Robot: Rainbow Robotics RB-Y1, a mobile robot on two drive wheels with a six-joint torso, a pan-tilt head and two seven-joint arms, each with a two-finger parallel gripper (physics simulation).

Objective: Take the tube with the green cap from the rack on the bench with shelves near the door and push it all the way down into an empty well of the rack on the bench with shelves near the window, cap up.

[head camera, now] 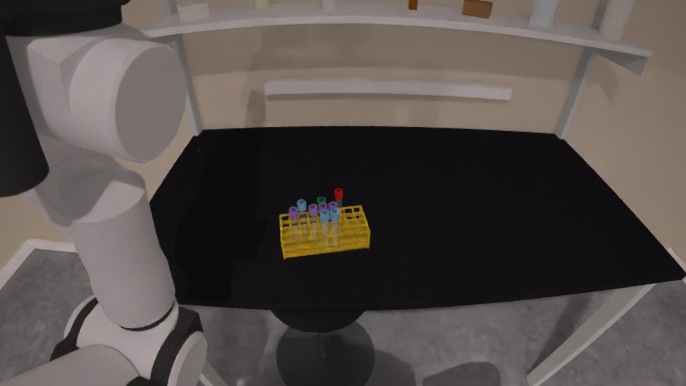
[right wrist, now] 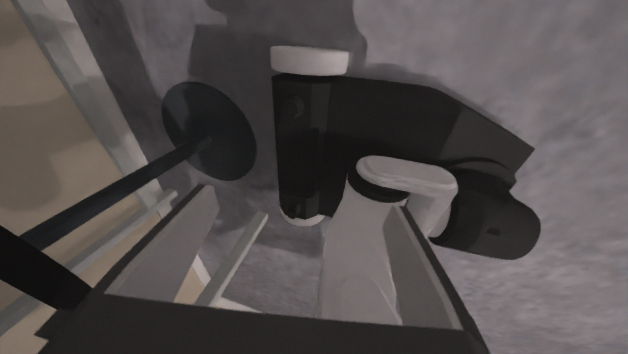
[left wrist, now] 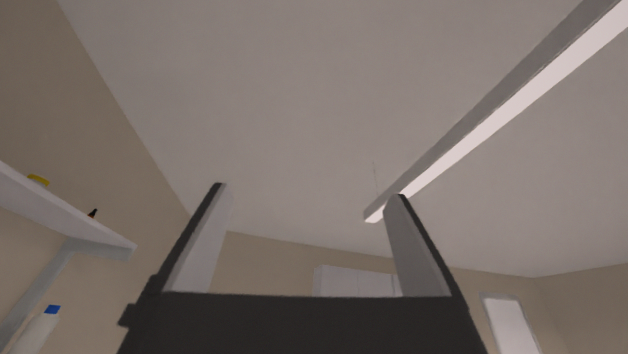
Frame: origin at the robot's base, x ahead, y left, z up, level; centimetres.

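Where they show: left gripper, fingertip midpoint: (left wrist: 311,198); right gripper, fingertip midpoint: (right wrist: 302,206).
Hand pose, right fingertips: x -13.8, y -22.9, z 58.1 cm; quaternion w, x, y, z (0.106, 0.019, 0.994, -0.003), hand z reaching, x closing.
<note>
Things, the pixels of their centre, and the offset from my right fingertips. Level surfaces: height alone.
- yellow wire rack, body centre: (head camera: 323,231) dx +53.7, dy +27.4, dz +36.2 cm
- black bench top, surface height: dz +33.3 cm
- green-capped tube, body centre: (head camera: 322,217) dx +54.7, dy +27.6, dz +39.7 cm
- shelf, surface height: dz +78.7 cm
A yellow wire rack (head camera: 327,249) stands on the black bench top (head camera: 450,210), left of the middle in the head camera view. The green-capped tube (head camera: 321,200) stands upright in its back part, cap up, among purple- and blue-capped tubes and a red-capped one (head camera: 338,193). My left gripper (left wrist: 311,198) is open and empty; its camera faces the ceiling. In the head camera view the left arm rises at the left and its fingers do not show. My right gripper (right wrist: 302,206) is open and empty, with its camera facing the floor and my base. The second rack does not show.
A shelf (head camera: 370,17) with bottles and small boxes runs above the back of the bench. A white rail (head camera: 390,89) is on the wall below it. A stool (head camera: 325,350) (right wrist: 210,130) stands under the bench's front edge. In the left wrist view a shelf (left wrist: 75,220) is at the left.
</note>
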